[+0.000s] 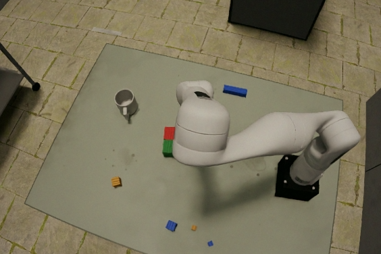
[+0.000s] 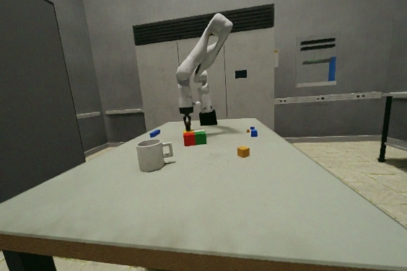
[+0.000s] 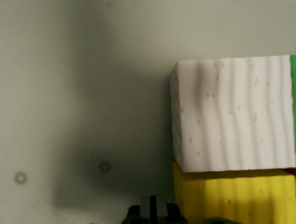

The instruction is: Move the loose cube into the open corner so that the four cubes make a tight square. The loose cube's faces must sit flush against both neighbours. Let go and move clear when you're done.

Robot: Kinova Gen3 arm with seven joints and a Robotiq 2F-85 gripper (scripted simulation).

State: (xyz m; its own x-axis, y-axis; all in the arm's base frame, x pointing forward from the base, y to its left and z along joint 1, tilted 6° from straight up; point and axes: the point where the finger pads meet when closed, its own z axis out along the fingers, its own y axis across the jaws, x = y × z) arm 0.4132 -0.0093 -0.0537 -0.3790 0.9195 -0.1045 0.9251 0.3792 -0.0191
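The yellow cube lies 4 cm ahead of my hand, 2 cm to the left of it and 1 cm below it. The rest, counted from my hand: green cube 9 cm to the left, 6 cm ahead, 1 cm below; white cube 7 cm to the left, 2 cm ahead, 1 cm below; red cube 8 cm ahead, 4 cm to the left, 1 cm below.
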